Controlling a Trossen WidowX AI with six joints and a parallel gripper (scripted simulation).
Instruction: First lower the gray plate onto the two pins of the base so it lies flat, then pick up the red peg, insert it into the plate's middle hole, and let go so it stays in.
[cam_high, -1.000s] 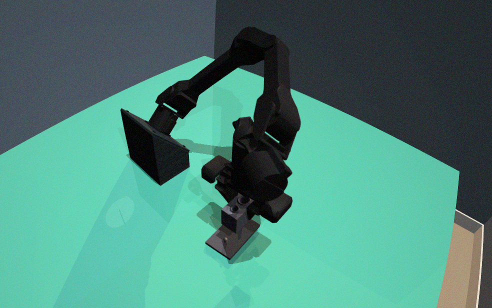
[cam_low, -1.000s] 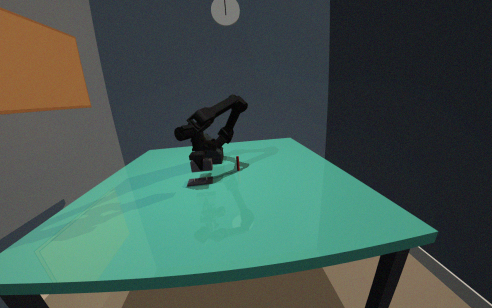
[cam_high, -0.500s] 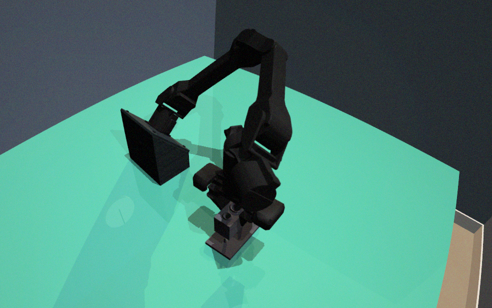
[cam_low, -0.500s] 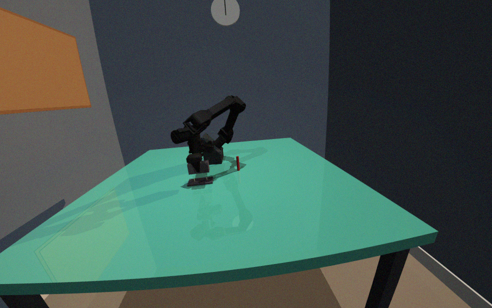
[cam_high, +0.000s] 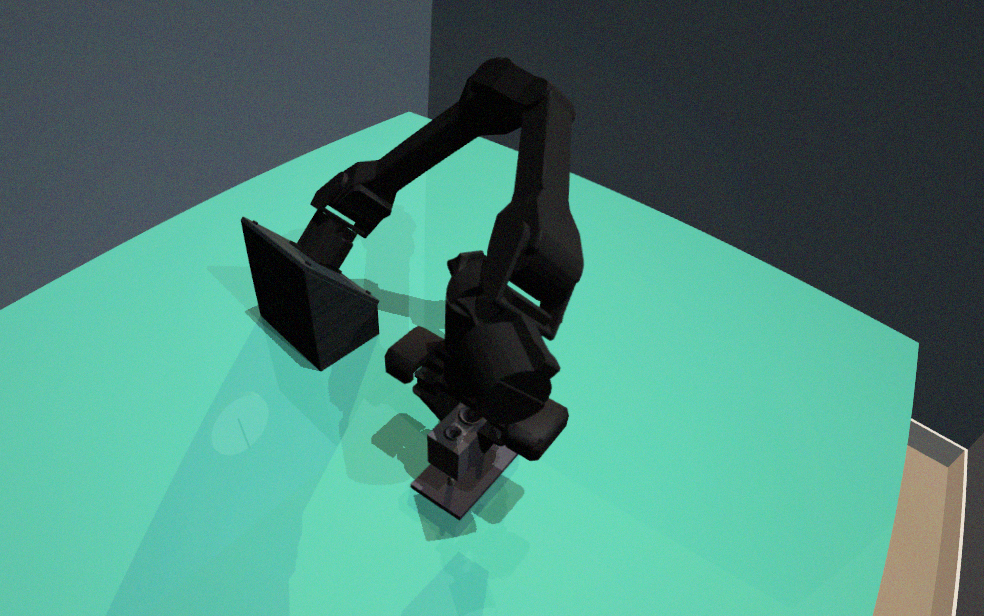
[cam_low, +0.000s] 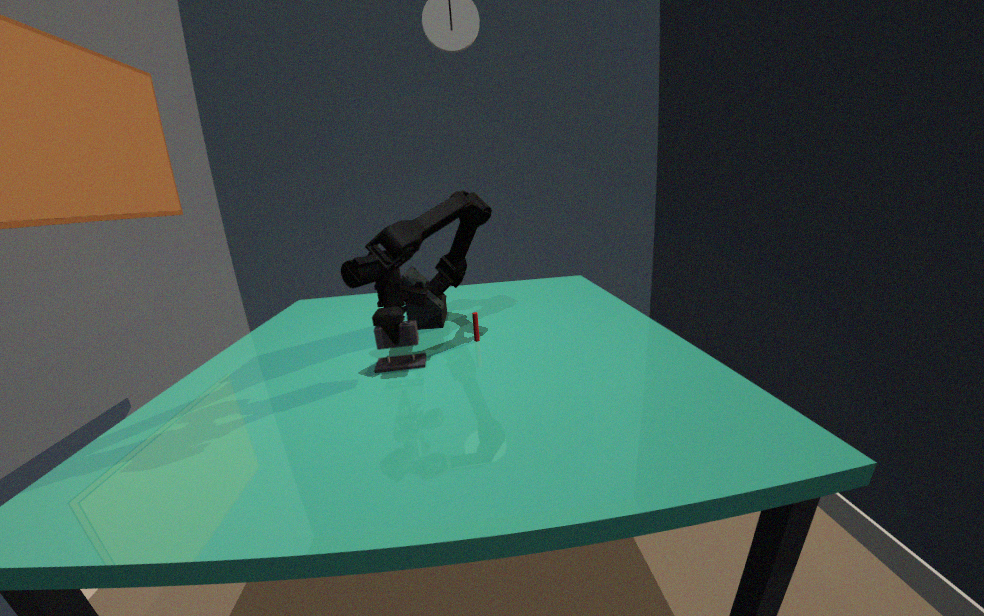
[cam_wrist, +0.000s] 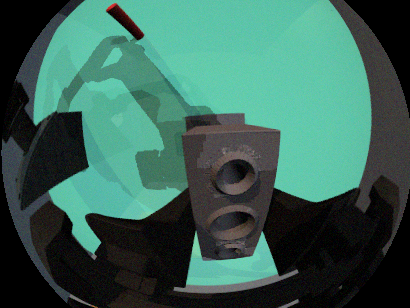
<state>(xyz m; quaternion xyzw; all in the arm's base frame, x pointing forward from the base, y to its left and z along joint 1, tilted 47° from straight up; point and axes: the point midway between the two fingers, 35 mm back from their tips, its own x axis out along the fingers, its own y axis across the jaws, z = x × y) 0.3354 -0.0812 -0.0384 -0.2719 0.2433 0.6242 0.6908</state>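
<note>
The red peg is 200 mm to the left of my gripper tip, 100 mm behind it and 20 mm below it. Round my gripper tip: gray plate (30 mm above).
</note>
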